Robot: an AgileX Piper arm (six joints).
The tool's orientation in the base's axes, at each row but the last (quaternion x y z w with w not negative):
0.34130 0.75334 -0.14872 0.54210
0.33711 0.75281 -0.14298 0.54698
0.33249 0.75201 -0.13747 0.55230
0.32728 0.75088 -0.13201 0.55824
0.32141 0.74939 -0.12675 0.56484
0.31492 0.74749 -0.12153 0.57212
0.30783 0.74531 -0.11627 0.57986
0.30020 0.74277 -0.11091 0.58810
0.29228 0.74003 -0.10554 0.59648
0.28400 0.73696 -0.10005 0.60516
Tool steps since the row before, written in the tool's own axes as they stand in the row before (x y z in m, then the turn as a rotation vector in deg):
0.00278 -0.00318 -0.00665 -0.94 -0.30 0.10
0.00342 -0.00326 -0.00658 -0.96 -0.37 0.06
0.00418 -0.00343 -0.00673 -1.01 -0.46 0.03
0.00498 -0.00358 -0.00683 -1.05 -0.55 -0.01
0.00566 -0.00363 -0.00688 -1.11 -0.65 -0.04
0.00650 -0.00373 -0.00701 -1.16 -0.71 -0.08
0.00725 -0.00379 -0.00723 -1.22 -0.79 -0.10
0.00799 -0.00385 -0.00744 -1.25 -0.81 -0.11
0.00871 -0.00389 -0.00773 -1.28 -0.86 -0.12
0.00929 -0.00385 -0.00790 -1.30 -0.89 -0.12
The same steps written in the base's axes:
-0.00740 0.00263 -0.00057 0.04 -0.61 0.78
-0.00755 0.00266 -0.00127 -0.03 -0.64 0.80
-0.00792 0.00278 -0.00203 -0.11 -0.71 0.85
-0.00823 0.00288 -0.00287 -0.19 -0.77 0.88
-0.00841 0.00296 -0.00361 -0.26 -0.85 0.93
-0.00869 0.00308 -0.00451 -0.32 -0.89 0.98
-0.00898 0.00321 -0.00531 -0.38 -0.96 1.03
-0.00925 0.00331 -0.00613 -0.40 -0.98 1.05
-0.00954 0.00344 -0.00692 -0.43 -1.03 1.08
-0.00966 0.00349 -0.00761 -0.44 -1.06 1.09

